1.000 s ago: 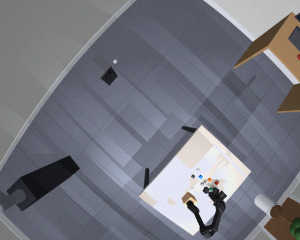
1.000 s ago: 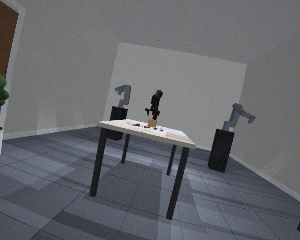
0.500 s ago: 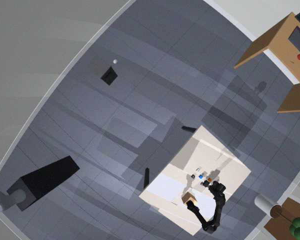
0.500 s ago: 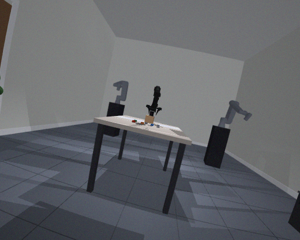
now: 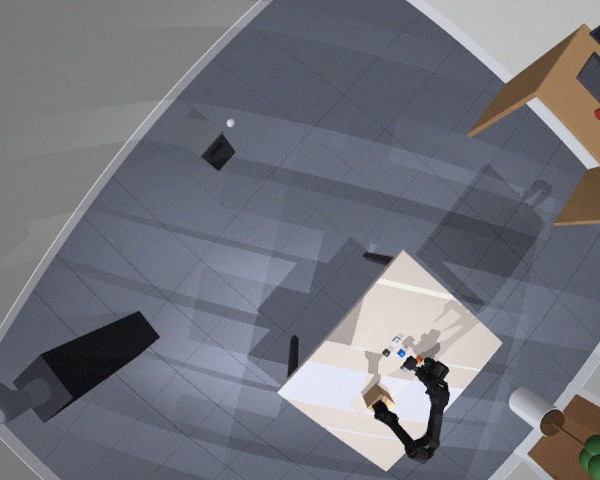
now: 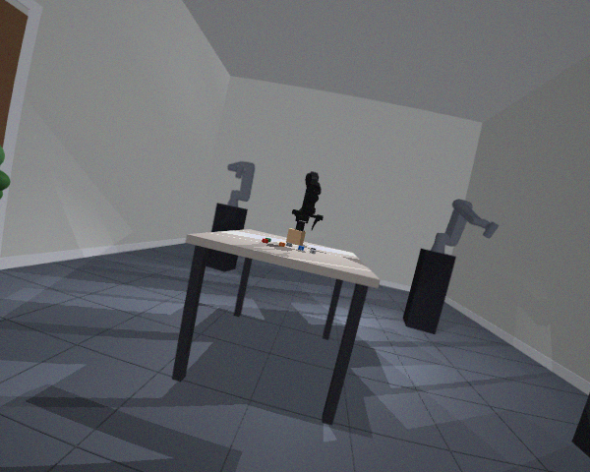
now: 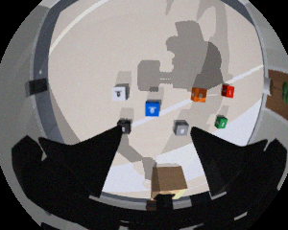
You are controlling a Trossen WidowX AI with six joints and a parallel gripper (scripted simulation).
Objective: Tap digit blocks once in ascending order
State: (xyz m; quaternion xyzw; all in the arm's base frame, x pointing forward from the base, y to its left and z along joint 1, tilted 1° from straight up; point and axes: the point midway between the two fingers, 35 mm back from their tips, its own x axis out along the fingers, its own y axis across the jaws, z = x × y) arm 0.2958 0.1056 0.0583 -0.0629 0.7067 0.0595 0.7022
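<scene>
The orange block lies 120 mm below my gripper tip, 100 mm to the right of it and 50 mm ahead of it. From my gripper tip the other things lie so: blue block 120 mm below, 10 mm behind; then black block 120 mm below, 80 mm behind, 60 mm to the left; then white block 120 mm below, 80 mm to the left, 10 mm ahead.
</scene>
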